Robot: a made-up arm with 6 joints.
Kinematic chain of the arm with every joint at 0, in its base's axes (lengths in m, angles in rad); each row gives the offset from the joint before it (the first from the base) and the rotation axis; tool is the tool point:
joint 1: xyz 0 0 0.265 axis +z
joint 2: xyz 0 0 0 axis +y
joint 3: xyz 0 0 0.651 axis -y
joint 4: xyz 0 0 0 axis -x
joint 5: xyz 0.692 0 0 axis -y
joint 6: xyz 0 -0.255 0 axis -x
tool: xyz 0 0 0
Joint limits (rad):
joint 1: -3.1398..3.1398
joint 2: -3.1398..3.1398
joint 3: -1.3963..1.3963
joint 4: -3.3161..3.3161
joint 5: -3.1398..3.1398
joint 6: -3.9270..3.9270
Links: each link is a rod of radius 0.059 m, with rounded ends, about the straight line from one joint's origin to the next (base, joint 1, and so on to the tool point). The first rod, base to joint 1, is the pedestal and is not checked.
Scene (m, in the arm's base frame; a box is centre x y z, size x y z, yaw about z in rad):
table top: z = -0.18
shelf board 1: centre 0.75 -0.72 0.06 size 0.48 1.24 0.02 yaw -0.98
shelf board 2: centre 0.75 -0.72 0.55 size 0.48 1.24 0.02 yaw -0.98
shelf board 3: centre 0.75 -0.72 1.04 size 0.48 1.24 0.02 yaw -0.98
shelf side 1: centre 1.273 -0.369 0.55 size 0.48 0.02 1 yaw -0.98
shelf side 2: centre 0.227 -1.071 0.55 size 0.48 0.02 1 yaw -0.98
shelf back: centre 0.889 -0.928 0.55 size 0.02 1.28 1 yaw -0.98
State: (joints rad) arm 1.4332 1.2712 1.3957 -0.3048 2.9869 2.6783
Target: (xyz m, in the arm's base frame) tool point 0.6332 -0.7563 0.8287
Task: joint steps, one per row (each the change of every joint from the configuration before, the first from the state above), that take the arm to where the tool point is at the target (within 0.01 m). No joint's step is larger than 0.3 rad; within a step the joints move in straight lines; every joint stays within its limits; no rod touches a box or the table.
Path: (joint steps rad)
1: -0.2676 -0.2759 -0.2708 0.0018 0.0510 -0.0212
2: -0.2675 -0.2758 -0.2708 0.0017 0.0509 -0.0211
3: -0.2676 -0.2759 -0.2708 0.0018 0.0510 -0.0212
4: -0.2523 -0.0066 -0.0171 -0.0155 -0.0306 0.0127
5: -0.2523 -0.0066 -0.0171 -0.0154 -0.0306 0.0127
6: -0.2523 -0.0066 -0.0170 -0.0155 -0.0305 0.0127
7: -0.2523 -0.0065 -0.0171 -0.0154 -0.0306 0.0127
8: -0.2523 -0.0066 -0.0171 -0.0155 -0.0306 0.0127

